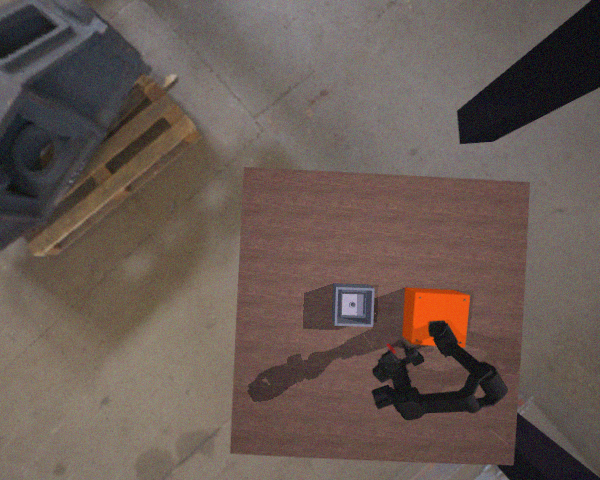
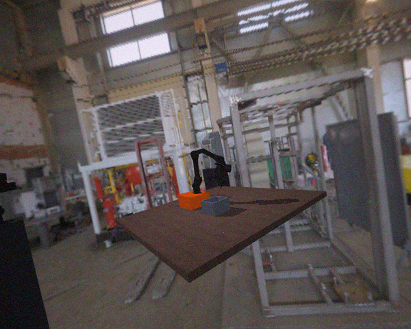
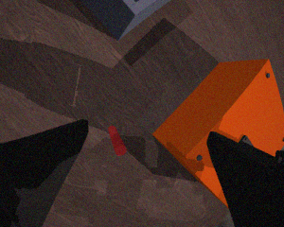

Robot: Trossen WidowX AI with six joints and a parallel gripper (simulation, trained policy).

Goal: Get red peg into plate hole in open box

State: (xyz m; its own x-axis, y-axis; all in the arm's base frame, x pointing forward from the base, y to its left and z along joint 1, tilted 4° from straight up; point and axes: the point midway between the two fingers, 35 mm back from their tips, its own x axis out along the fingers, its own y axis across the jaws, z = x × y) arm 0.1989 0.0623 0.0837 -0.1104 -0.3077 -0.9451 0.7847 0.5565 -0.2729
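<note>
Right now the red peg is 11 cm below my gripper tip, 4 cm to the left of it and 2 cm behind it. Round my gripper tip: grey box (17 cm to the right, 13 cm ahead, 12 cm below).
</note>
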